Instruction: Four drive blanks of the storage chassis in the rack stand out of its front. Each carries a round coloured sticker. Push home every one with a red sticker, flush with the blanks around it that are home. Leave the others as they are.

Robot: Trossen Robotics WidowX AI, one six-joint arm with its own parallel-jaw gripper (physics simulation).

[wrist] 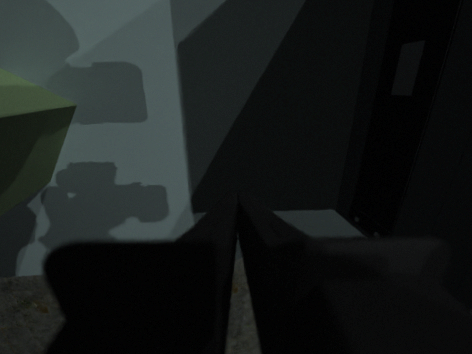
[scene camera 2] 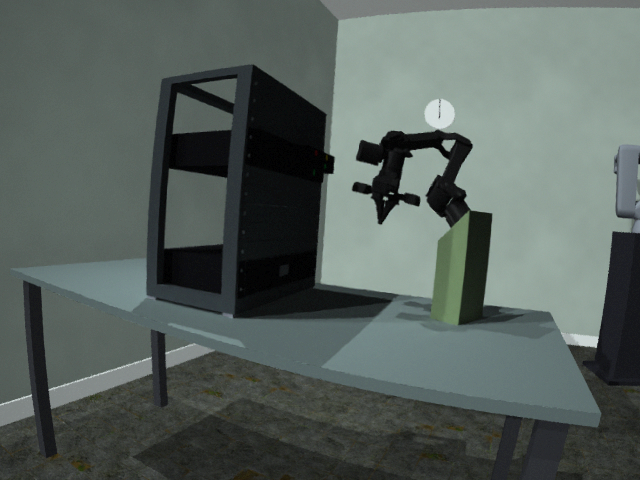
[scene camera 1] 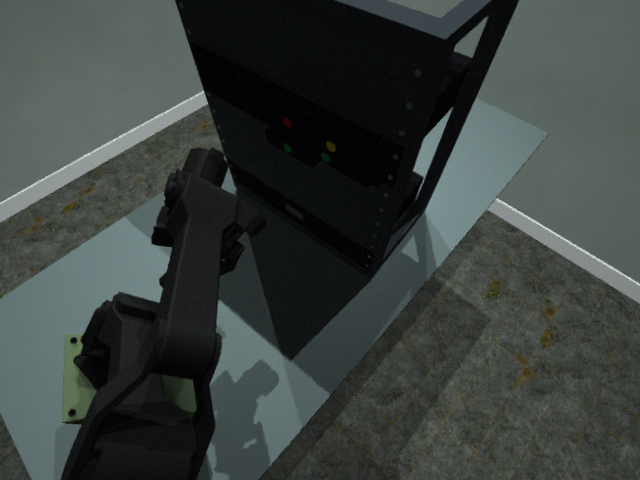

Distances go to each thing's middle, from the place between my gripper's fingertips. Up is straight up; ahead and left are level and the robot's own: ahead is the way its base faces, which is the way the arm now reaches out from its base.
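Labels:
What I can see is the rack [scene camera 1: 269,80], and it's 10 mm to the left of my hand, 60 mm above it and 390 mm ahead of it.

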